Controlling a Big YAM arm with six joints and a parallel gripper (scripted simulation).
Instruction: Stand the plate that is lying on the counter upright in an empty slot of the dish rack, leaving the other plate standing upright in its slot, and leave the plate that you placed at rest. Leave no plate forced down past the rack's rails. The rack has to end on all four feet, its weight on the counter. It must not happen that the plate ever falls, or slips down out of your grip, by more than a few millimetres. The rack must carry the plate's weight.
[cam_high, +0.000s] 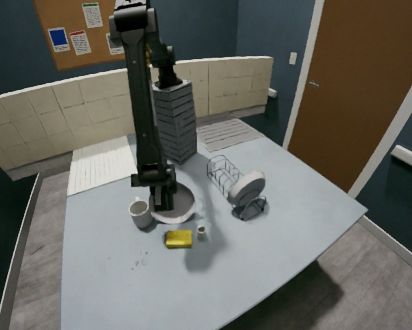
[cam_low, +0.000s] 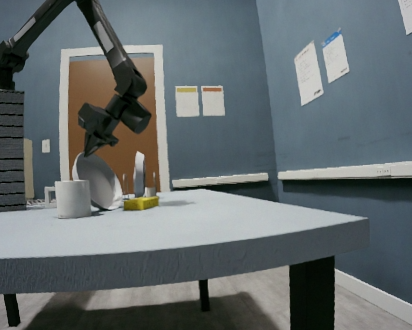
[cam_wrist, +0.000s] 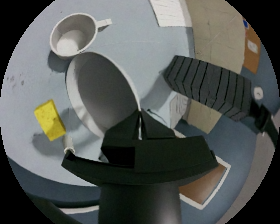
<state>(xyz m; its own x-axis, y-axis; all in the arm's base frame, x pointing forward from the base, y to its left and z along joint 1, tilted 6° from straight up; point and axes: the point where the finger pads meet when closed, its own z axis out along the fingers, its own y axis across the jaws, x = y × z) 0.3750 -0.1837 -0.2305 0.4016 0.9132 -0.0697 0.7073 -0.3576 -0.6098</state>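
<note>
My hand is 80 mm above the white plate, 30 mm short of it and 10 mm to the left of it. From my hand the other things lie so: white draining mat: 560 mm behind, 280 mm to the right, 160 mm below; white mug: 150 mm to the right, 130 mm below; small white cup: 180 mm ahead, 150 mm below, 40 mm to the left.
</note>
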